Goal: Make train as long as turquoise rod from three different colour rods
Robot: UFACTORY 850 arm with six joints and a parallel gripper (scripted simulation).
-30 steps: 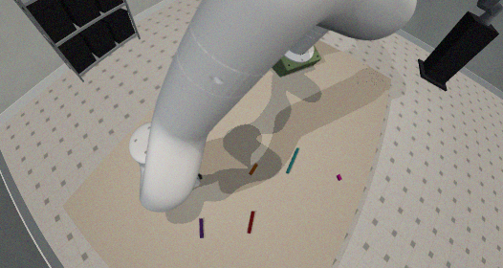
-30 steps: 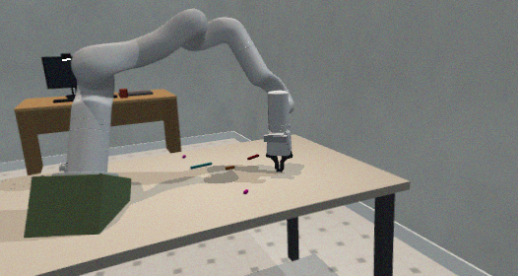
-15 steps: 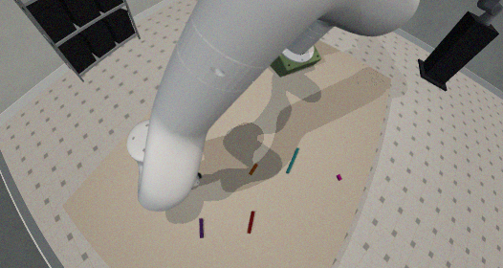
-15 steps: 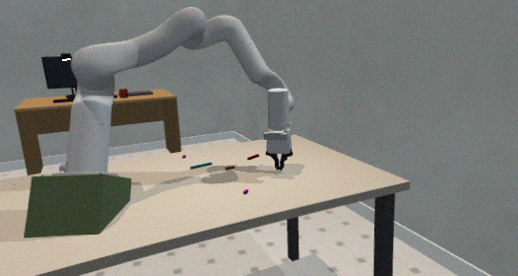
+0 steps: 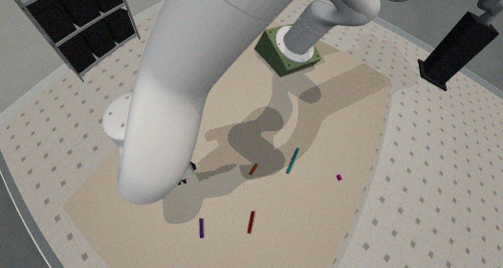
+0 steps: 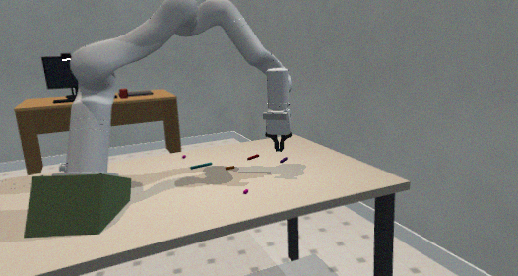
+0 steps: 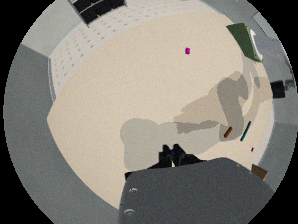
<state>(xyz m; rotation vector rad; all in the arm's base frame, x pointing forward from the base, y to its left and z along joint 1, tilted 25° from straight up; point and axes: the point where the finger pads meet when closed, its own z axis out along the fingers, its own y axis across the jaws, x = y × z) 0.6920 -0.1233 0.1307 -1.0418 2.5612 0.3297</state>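
Now: the turquoise rod 26 cm to the left of my hand, 25 cm behind it and 11 cm below it. Round my hand: purple rod 11 cm to the left, 11 cm below, 9 cm ahead; orange rod 16 cm behind, 15 cm to the left, 11 cm below; blue rod 2 cm below.
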